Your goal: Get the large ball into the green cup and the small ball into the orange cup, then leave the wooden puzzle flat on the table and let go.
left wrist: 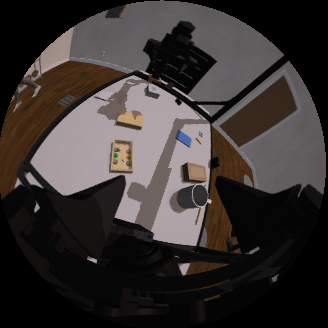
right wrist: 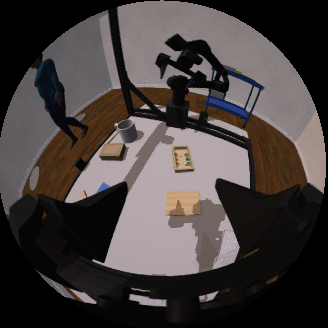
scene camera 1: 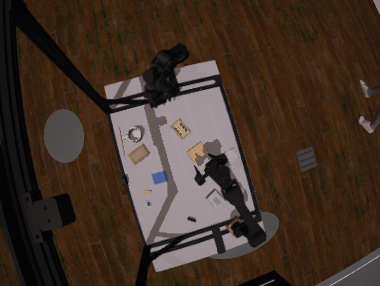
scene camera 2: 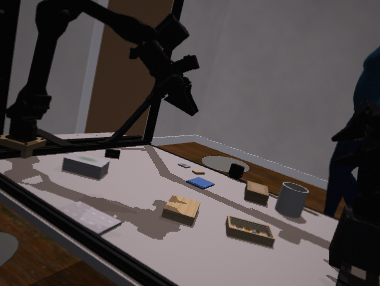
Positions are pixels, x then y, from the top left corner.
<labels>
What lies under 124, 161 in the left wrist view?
A wooden puzzle.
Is the right gripper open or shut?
Open.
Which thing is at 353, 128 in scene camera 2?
The left gripper.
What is the left gripper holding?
Nothing.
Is the left gripper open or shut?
Open.
</labels>
